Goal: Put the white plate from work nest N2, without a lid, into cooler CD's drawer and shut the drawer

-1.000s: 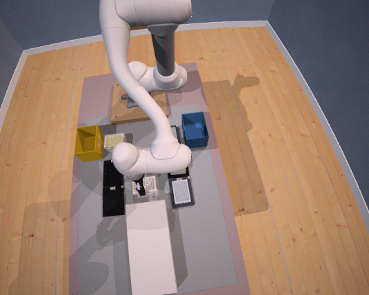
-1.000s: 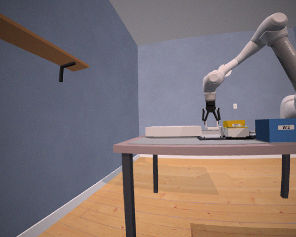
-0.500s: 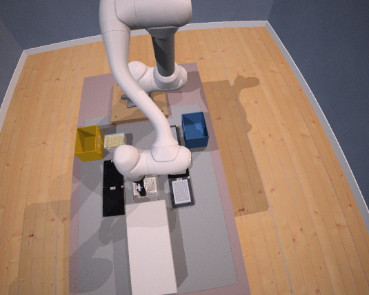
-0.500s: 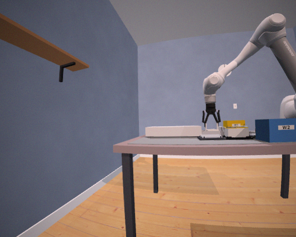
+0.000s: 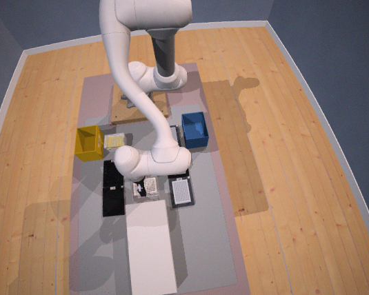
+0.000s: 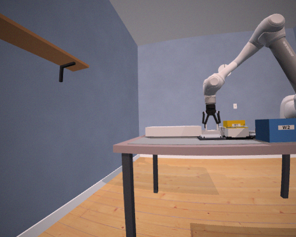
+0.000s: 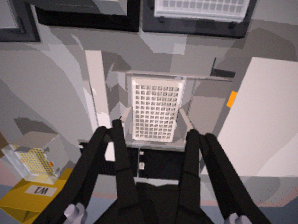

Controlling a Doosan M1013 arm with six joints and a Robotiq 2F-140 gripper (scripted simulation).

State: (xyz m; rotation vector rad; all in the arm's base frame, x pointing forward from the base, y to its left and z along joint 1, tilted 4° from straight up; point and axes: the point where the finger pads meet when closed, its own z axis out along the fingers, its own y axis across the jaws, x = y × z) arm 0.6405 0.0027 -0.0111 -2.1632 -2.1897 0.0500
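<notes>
Right now my hand is 20 mm above the white plate. From my hand the other things lie so: cooler CD (170 mm ahead, 20 mm below); then drawer (40 mm ahead, 30 mm below); then black nest N2 (50 mm ahead, 190 mm to the right, 50 mm below).
</notes>
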